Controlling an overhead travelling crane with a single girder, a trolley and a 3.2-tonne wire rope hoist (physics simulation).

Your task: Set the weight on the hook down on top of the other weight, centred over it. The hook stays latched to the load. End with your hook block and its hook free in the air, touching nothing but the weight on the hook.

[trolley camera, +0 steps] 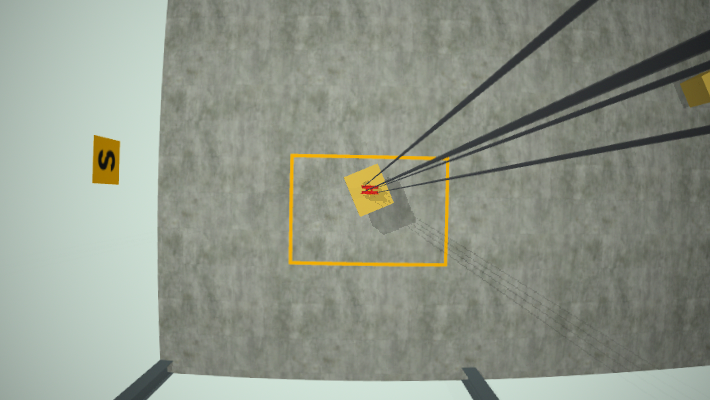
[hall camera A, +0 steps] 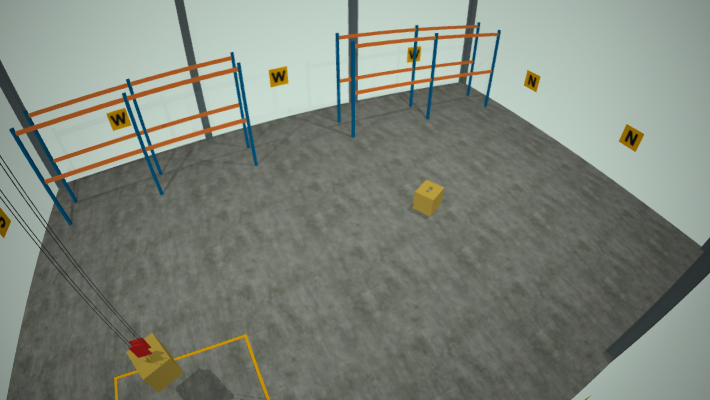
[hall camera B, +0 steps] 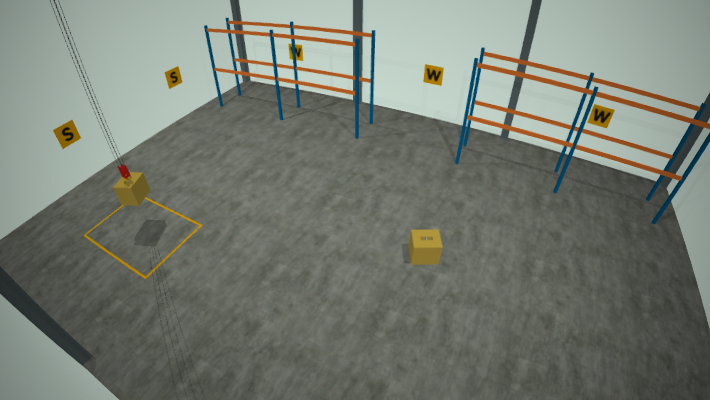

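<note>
My red hook block with its hook (hall camera A: pixel 141 349) (hall camera B: pixel 124 172) (trolley camera: pixel 369 190) hangs on slanting ropes and is latched to a yellow block-shaped weight (hall camera A: pixel 161 376) (hall camera B: pixel 132 194) (trolley camera: pixel 355 181). That weight hangs in the air, with its shadow apart from it on the floor. In the trolley camera view it appears turned relative to the yellow floor outline. The other yellow weight (hall camera A: pixel 425 202) (hall camera B: pixel 425 253) (trolley camera: pixel 694 93) stands on the floor far from it, with a small fitting in its top. The trolley camera shows part of it at the right edge.
A yellow rectangle (hall camera A: pixel 212 346) (hall camera B: pixel 174 212) (trolley camera: pixel 291 210) is marked on the floor below the hanging weight. Two blue and orange racks stand along the W wall, one (hall camera A: pixel 175 87) (hall camera B: pixel 357 115) nearer the S wall and one (hall camera A: pixel 353 110) (hall camera B: pixel 461 140) nearer the N wall.
</note>
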